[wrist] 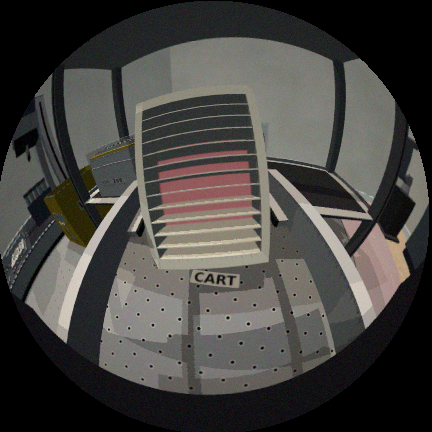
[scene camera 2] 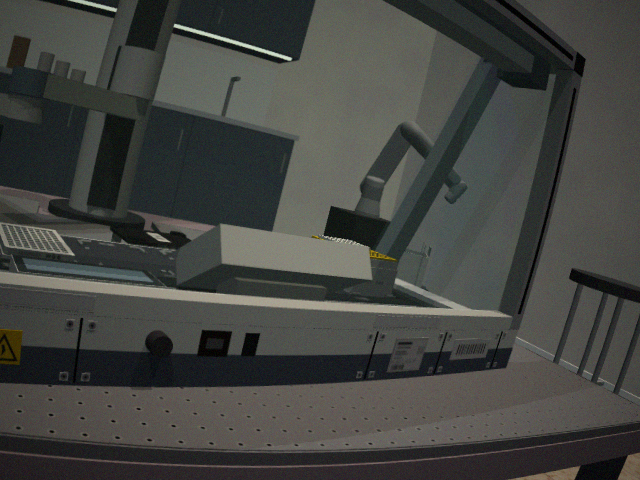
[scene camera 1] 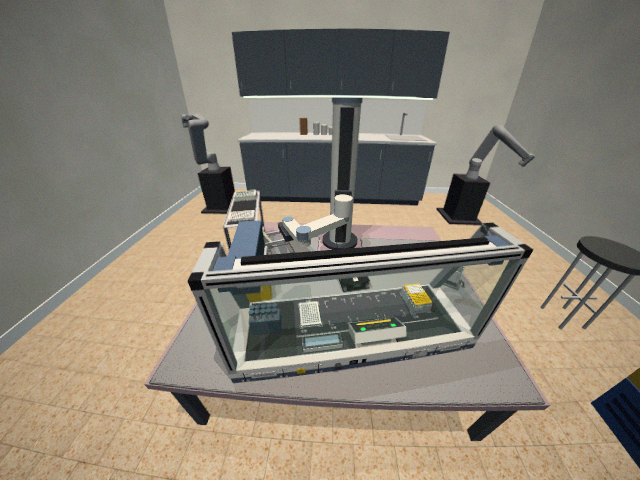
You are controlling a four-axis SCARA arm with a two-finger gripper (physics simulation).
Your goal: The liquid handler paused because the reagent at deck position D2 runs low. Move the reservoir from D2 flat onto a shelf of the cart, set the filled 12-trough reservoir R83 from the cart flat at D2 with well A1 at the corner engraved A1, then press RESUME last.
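Where they show: gripper, fingertip midpoint: (wrist: 204,182); arm's base, link origin: (scene camera 1: 339,240).
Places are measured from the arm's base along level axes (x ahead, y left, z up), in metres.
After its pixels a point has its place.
Observation:
In the wrist view a pale reservoir (wrist: 205,200) @[x 0.220, y -0.455, z 0.133 m] with a row of parallel troughs sits between the two fingers of my gripper (wrist: 204,182) @[x 0.232, y -0.476, z 0.135 m], which is shut on it. A pink patch shows through its middle troughs; its name label and well A1 cannot be made out. A sign reading CART (wrist: 215,279) @[x 0.217, y -0.454, z 0.014 m] lies on the perforated surface below it. In scene camera 1 my arm (scene camera 1: 323,224) @[x 0.304, y -0.106, z 0.296 m] reaches left behind the liquid handler, and the fingers are too small to make out. The deck (scene camera 1: 341,310) shows through the glass. A white control box (scene camera 1: 378,334) has green spots; the RESUME lettering is unreadable.
In the wrist view dark uprights (wrist: 339,115) @[x 0.055, y -0.669, z 0.232 m] stand around the reservoir, with a grey box marked 200 (wrist: 112,172) @[x 0.349, y -0.462, z 0.146 m] at left and a black panel (wrist: 320,187) @[x 0.105, y -0.569, z 0.113 m] at right. On the deck are a white well plate (scene camera 1: 310,314), blue tubes (scene camera 1: 264,316) and a yellow tip box (scene camera 1: 417,297).

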